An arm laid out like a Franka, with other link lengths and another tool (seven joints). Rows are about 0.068 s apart.
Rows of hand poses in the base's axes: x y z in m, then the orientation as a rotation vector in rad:
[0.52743 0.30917 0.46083 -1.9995 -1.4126 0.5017]
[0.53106 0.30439 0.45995 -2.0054 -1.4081 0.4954]
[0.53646 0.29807 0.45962 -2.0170 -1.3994 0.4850]
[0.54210 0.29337 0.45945 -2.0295 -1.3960 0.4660]
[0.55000 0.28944 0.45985 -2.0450 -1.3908 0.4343]
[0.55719 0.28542 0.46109 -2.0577 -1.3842 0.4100]
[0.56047 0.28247 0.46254 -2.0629 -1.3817 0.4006]
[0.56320 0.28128 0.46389 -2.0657 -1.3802 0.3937]
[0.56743 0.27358 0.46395 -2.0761 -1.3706 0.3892]
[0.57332 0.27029 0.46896 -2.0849 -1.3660 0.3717]
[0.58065 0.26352 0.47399 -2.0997 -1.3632 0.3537]
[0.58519 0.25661 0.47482 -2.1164 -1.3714 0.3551]
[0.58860 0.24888 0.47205 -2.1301 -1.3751 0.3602]
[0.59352 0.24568 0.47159 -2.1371 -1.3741 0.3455]
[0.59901 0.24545 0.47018 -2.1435 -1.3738 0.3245]
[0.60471 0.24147 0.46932 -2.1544 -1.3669 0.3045]
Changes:
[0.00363 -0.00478 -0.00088 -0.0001 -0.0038 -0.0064]
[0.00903 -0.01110 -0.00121 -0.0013 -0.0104 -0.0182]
[0.01467 -0.01580 -0.00138 0.0001 -0.0243 -0.0291]
[0.02257 -0.01973 -0.00098 0.0061 -0.0452 -0.0453]
[0.02976 -0.02375 0.00026 0.0103 -0.0606 -0.0596]
[0.03304 -0.02670 0.00171 0.0117 -0.0667 -0.0652]
[0.03577 -0.02789 0.00306 0.0134 -0.0709 -0.0688]
[0.04000 -0.03559 0.00312 0.0097 -0.0738 -0.0792]
[0.04589 -0.03888 0.00813 0.0128 -0.0849 -0.0892]
[0.05322 -0.04565 0.01316 0.0111 -0.1000 -0.0997]
[0.05776 -0.05256 0.01399 -0.0037 -0.1112 -0.0981]
[0.06117 -0.06029 0.01122 -0.0172 -0.1169 -0.0978]
[0.06609 -0.06349 0.01076 -0.0151 -0.1274 -0.1041]
[0.07158 -0.06372 0.00935 -0.0098 -0.1412 -0.1113]
[0.07728 -0.06770 0.00849 -0.0072 -0.1538 -0.1238]

